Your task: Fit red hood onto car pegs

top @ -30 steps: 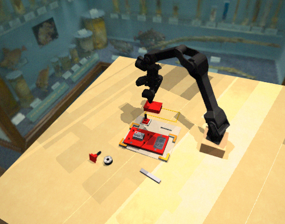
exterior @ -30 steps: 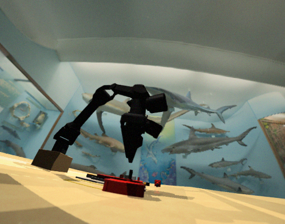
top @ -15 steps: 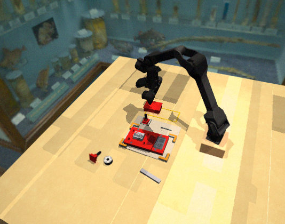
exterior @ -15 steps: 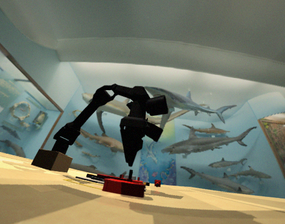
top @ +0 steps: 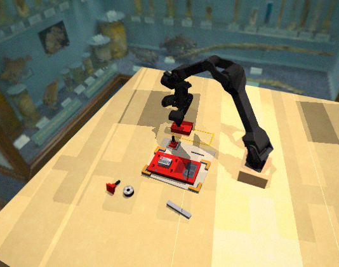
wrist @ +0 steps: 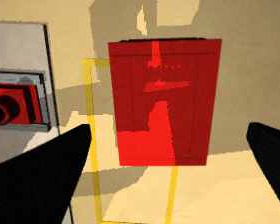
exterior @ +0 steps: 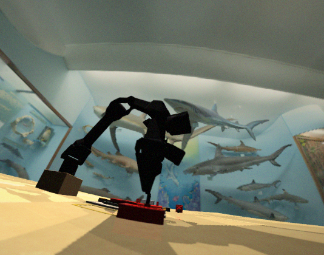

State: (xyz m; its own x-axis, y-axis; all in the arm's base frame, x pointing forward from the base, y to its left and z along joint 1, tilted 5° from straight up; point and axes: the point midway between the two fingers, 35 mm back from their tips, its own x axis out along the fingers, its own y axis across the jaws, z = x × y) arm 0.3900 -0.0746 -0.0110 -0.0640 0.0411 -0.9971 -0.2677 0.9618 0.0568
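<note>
The red hood is 4 cm below my gripper tip. The rest, counted from my gripper tip: grey engine block: 24 cm to the left, 7 cm behind, 3 cm below; then grey wheel: 42 cm to the left, 5 cm below, 3 cm behind.
</note>
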